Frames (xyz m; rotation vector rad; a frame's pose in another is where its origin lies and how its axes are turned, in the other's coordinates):
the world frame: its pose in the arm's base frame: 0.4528 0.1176 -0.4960 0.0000 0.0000 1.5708
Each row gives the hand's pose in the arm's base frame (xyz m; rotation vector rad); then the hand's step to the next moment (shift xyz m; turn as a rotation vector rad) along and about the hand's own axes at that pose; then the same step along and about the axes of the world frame.
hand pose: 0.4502 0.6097 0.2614 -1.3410 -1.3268 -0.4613
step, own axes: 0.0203 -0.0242 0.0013 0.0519 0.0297 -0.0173
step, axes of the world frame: 0.0031 0.0156 0.0273 0.0150 -0.0477 0.0370
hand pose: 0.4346 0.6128 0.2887 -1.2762 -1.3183 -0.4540
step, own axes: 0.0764 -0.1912 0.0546 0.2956 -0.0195 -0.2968
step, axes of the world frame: 0.0147 0.1647 0.1343 -0.1464 -0.2010 0.3376
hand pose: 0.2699 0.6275 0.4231 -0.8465 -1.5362 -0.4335
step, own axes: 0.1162 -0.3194 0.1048 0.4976 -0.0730 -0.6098
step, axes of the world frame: -0.1061 0.2993 0.1602 -0.3508 -0.3851 0.5945
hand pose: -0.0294 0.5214 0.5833 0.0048 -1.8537 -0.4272
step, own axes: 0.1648 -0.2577 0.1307 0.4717 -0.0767 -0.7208
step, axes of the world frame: -0.2384 0.2280 0.0426 -0.3806 -0.4951 0.5982
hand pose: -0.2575 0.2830 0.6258 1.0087 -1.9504 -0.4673
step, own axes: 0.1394 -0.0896 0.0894 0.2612 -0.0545 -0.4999
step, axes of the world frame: -0.1701 0.0733 -0.0338 -0.2122 -0.3635 0.3793
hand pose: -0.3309 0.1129 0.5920 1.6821 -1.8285 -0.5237
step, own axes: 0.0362 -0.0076 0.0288 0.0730 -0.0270 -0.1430
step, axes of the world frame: -0.0397 0.0141 -0.0207 -0.0604 -0.1126 0.1009
